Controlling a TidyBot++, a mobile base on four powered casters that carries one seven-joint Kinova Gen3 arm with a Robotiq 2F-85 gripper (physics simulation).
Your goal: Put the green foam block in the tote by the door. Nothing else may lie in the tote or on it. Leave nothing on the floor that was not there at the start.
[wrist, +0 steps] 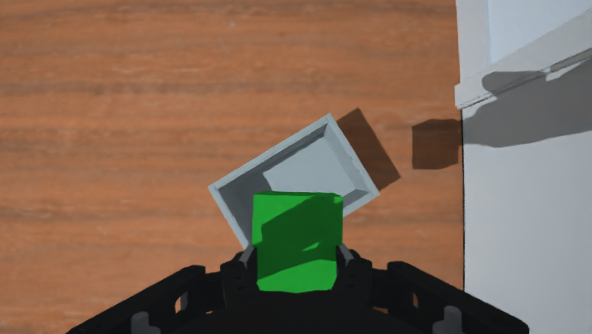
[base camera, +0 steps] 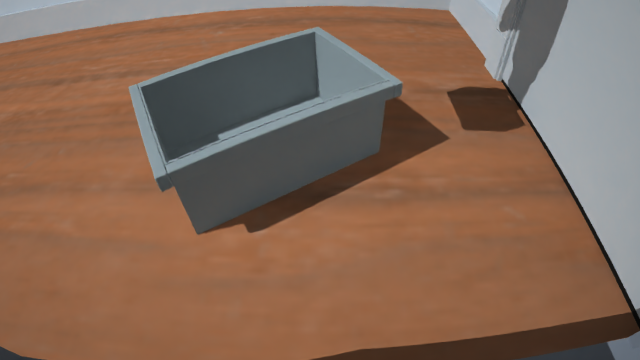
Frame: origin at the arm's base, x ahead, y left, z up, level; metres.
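Seen in the pictures: gripper, between the fingertips: (wrist: 296,257).
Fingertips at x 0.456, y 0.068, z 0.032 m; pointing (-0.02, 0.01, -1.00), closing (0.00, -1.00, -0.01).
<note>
A point is followed by its place in that frame.
A grey tote (base camera: 280,150) @(z -0.320, x 0.400, y 0.043 m) (wrist: 272,153) @(z -0.276, x 0.560, y 0.117 m) stands on the wooden floor, turned at an angle to the door. No object shows in the parts of its inside that are visible. My gripper (wrist: 296,257) @(z 0.032, x 0.456, y 0.068 m) is shut on the green foam block (wrist: 300,220) @(z 0.043, x 0.484, y 0.064 m) and holds it above the tote. In the wrist view the block covers the tote's near side and part of its inside, so that part is hidden. The gripper and the block do not show in the base camera view.
The white door (base camera: 600,125) @(z -0.285, x 0.402, y -0.362 m) (wrist: 530,215) @(z -0.213, x 0.429, y -0.363 m) is on the right, with its frame (wrist: 472,45) @(z -0.347, x 0.827, y -0.379 m) beyond. A pale baseboard (base camera: 150,11) @(z -0.373, x 1.089, y 0.478 m) runs along the back wall. Dark shadows lie on the wooden floor (base camera: 250,280) @(z -0.396, x 0.278, y 0.078 m) (wrist: 125,125) @(z -0.396, x 0.657, y 0.526 m) between the tote and the door.
</note>
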